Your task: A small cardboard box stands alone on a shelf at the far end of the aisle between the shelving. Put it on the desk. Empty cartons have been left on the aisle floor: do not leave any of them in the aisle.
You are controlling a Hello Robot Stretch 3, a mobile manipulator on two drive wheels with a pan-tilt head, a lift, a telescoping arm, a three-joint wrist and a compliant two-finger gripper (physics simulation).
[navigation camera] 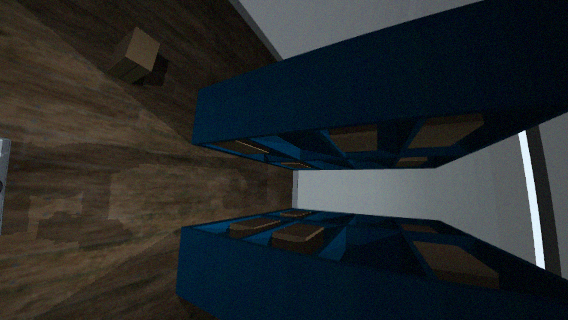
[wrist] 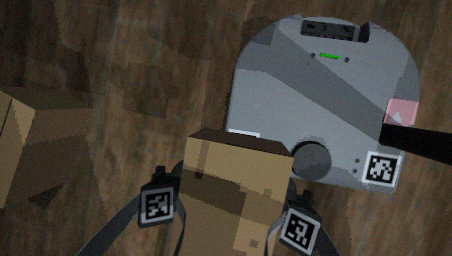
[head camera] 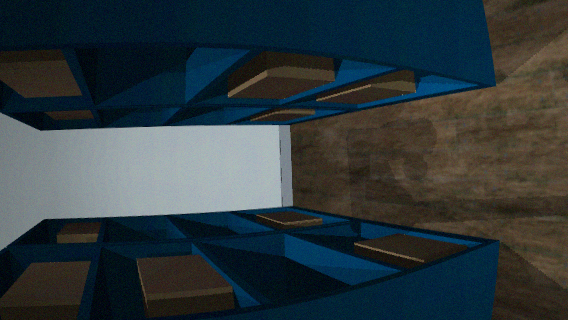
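Seen in the pictures: gripper, fingertip midpoint: [wrist: 232,182]; robot's base, origin of the base link: [wrist: 294,143].
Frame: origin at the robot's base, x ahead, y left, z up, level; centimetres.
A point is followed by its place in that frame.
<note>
My gripper [wrist: 232,182] @(y -13.0, x -2.1, z 41.7 cm) is shut on a small cardboard box [wrist: 227,200] @(y -13.0, x -2.8, z 46.6 cm) in the wrist view. The box sits between the two fingers, above the floor and close to my base; its lower part is cut off by the frame. An empty carton [navigation camera: 136,52] @(y 64.3, x 35.8, z 25.1 cm) stands on the floor at the upper left of the navigation view, outside the aisle, beyond the end of one shelving row. A carton [wrist: 50,135] @(y -58.4, x 5.8, z 12.0 cm) also shows on the floor at the left edge of the wrist view; whether it is the same one I cannot tell. The desk does not show.
Blue shelving rows [head camera: 300,22] @(y -39.5, x 80.3, z 87.6 cm) [head camera: 425,295] @(y 38.4, x 86.3, z 45.3 cm) [navigation camera: 350,75] @(y 53.2, x 87.4, z 115.7 cm) [navigation camera: 240,280] @(y -52.3, x 79.3, z 57.5 cm) stand on both sides of the aisle, with cartons on their shelves. A pale wall [head camera: 200,170] @(y -15.3, x 269.2, z 70.2 cm) [navigation camera: 360,190] @(y -14.7, x 269.4, z 103.7 cm) closes the far end. My base [wrist: 320,95] @(y -0.4, x -11.8, z 16.0 cm) stands on the wooden floor [head camera: 450,165] @(y -3.4, x 111.7, z 0.1 cm) outside the aisle.
</note>
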